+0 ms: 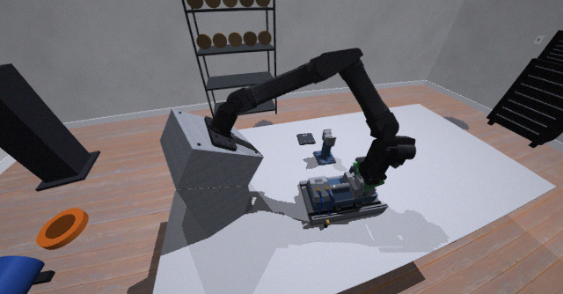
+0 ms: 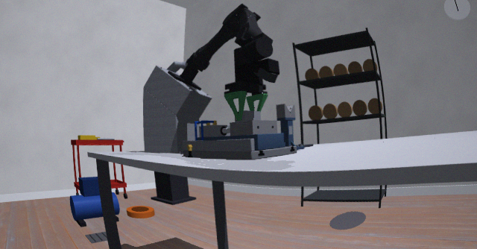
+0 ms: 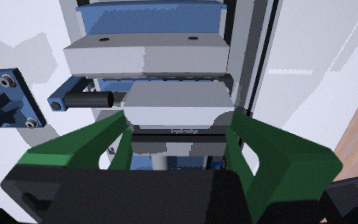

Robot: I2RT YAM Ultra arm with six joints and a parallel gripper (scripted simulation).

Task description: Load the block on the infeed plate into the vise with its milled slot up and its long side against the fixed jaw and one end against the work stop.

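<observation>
Now: the moving jaw 20 mm behind my hand, 30 mm to the left of it and 30 mm below it. The rest, counted from my hand: part: 10 mm above; work stop: 20 mm ahead, 60 mm to the left, 20 mm below; fixed jaw: 40 mm ahead, 10 mm to the left, 30 mm below.
</observation>
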